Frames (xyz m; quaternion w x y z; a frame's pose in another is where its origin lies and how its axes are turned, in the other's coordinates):
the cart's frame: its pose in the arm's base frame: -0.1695 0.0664 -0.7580 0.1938 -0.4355 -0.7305 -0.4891
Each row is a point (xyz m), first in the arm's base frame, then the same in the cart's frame.
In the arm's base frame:
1: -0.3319 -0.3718 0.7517
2: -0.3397 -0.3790 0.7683
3: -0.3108 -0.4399 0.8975
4: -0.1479 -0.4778 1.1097
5: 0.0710 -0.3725 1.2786
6: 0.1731 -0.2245 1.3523
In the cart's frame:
1: 0.9634 0.6274 -1.0843
2: 0.9762 0.6290 -1.0992
3: 1.0249 0.7147 -1.2066
4: 1.0695 0.9597 -1.3115
5: 1.1169 1.2476 -1.2626
6: 1.1796 1.3932 -1.1502

